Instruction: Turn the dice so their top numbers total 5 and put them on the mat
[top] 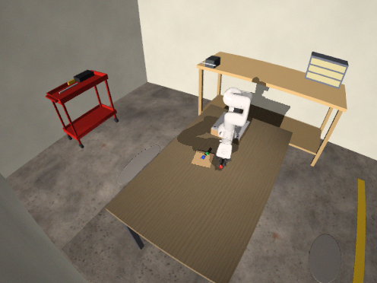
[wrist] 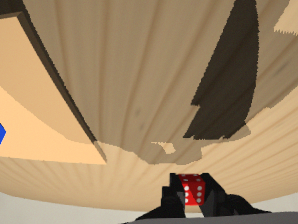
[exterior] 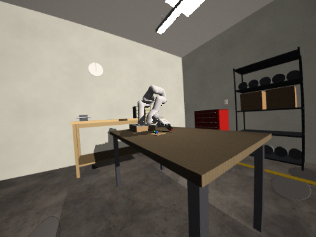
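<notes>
The red die lies 10 mm below my hand and 10 mm ahead of it. Round my hand: tan mat (150 mm to the right, 40 mm below, 40 mm behind); then blue die (150 mm to the right, 40 mm behind, 20 mm below); then green die (140 mm to the right, 90 mm behind, 20 mm below).
</notes>
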